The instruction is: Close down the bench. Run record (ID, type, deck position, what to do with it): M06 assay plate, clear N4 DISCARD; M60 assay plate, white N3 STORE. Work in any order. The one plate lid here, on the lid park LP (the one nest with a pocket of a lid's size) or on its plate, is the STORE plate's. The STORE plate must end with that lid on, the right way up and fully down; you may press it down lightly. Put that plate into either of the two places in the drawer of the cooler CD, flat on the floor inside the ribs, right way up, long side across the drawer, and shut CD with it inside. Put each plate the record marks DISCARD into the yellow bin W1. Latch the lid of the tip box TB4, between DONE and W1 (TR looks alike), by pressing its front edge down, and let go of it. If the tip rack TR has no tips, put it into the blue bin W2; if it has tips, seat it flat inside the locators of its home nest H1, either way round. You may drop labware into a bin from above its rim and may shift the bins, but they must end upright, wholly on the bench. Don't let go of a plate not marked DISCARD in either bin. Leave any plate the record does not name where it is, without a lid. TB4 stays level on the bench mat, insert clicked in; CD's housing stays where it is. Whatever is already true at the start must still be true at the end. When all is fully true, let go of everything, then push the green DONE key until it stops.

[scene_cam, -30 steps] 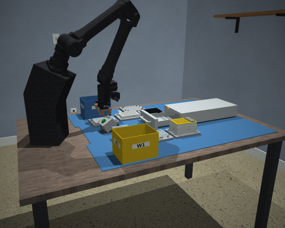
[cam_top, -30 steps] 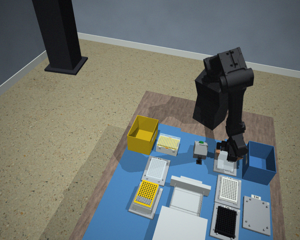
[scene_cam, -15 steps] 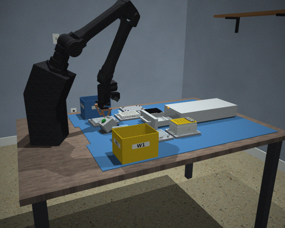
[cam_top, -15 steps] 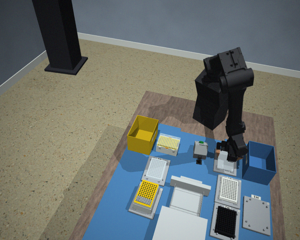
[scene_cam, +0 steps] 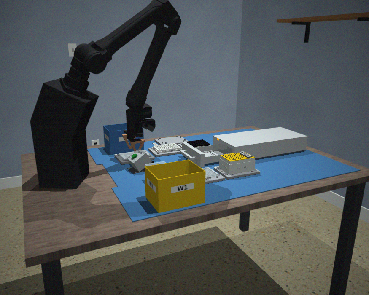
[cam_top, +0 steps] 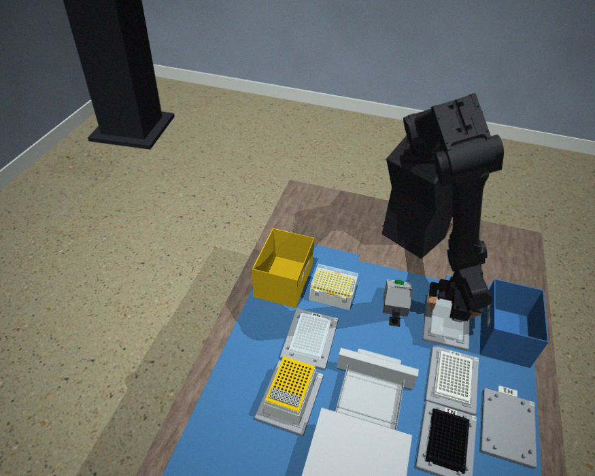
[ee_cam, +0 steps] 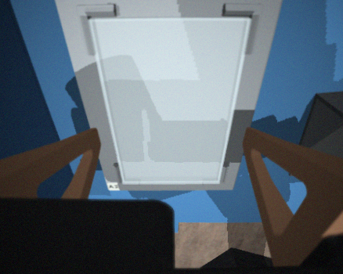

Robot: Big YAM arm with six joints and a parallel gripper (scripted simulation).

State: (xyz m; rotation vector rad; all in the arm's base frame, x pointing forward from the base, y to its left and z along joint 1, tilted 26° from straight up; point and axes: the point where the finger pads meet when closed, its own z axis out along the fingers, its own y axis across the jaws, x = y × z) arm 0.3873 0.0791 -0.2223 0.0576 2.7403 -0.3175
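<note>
My gripper is now 2 cm above the clear plate lid. From my hand the other things lie so: lid park LP: 4 cm below; blue bin W2: 1 cm ahead, 16 cm to the left; green DONE key: 6 cm behind, 14 cm to the right, 3 cm above.
</note>
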